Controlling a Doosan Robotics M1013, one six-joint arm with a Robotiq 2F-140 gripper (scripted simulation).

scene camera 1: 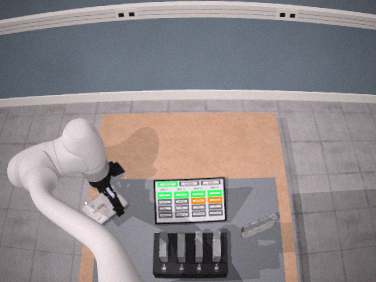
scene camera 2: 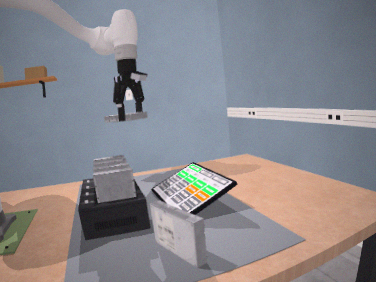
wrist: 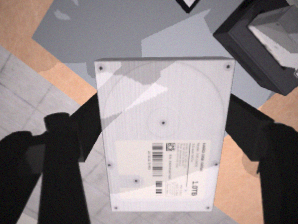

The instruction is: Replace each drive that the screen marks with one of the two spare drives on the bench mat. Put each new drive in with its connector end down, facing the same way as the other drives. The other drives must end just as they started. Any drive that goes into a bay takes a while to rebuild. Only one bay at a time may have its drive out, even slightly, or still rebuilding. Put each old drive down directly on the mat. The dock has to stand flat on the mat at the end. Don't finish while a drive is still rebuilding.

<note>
In view: my gripper (scene camera 2: 131,119) and a grey mat (scene camera 2: 236,235).
My gripper also shows in the wrist view (wrist: 161,105). The grey mat shows as well in the wrist view (wrist: 76,40).
</note>
